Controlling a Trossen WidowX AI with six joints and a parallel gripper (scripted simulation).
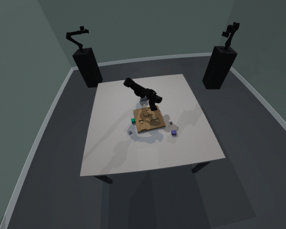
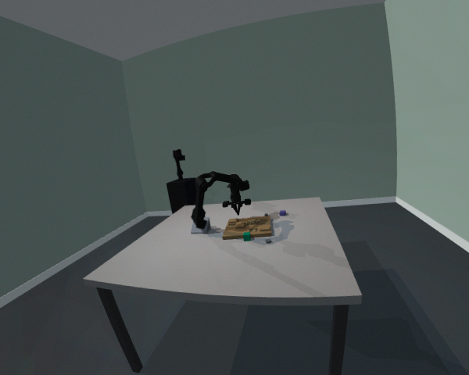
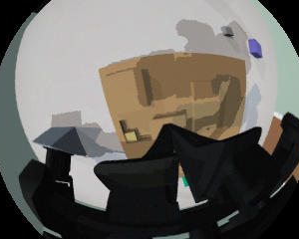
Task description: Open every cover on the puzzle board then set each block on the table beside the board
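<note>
The tan puzzle board lies 70 mm ahead of my gripper tip, 30 mm to the right of it and 60 mm below it. Round my gripper tip: green block (120 mm ahead, 200 mm to the right, 60 mm below); then purple block (260 mm ahead, 210 mm to the left, 70 mm below).
</note>
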